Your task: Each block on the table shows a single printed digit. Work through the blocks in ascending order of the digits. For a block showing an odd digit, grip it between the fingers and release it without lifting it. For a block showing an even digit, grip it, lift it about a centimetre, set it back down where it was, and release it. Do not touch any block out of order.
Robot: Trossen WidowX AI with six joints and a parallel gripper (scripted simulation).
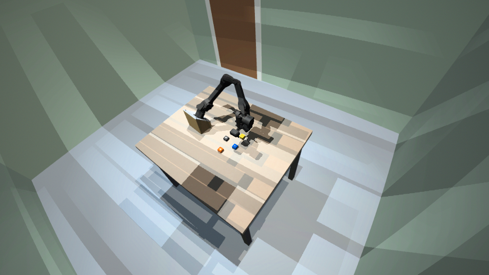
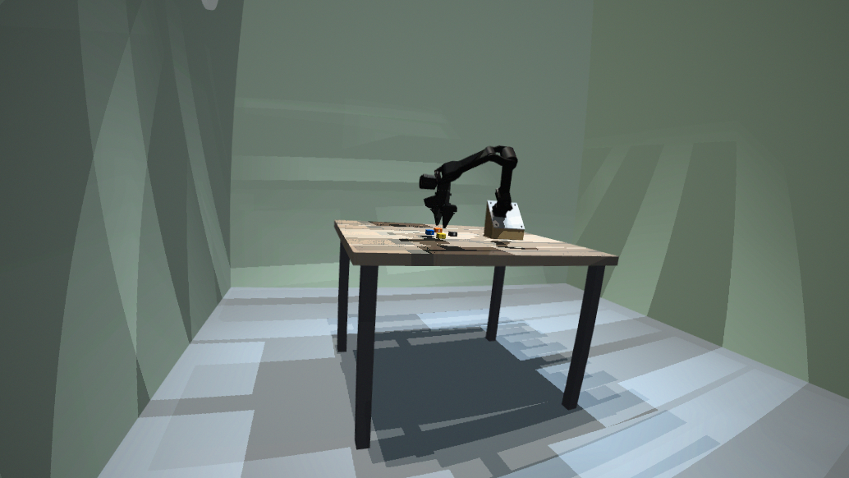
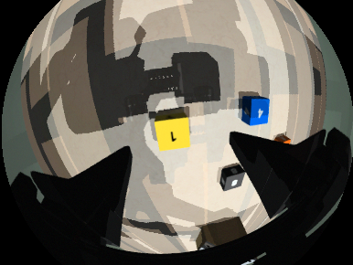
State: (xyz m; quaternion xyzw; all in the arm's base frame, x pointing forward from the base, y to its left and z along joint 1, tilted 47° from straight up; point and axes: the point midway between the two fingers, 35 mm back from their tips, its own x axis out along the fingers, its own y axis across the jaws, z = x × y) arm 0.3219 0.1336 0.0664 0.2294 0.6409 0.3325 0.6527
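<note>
Right now my gripper tip is 40 mm above the yellow block. Also, from my gripper tip: black block 80 mm behind, 90 mm to the right, 40 mm below; then orange block 40 mm behind, 190 mm to the right, 40 mm below; then blue block 20 mm ahead, 100 mm to the right, 40 mm below.
</note>
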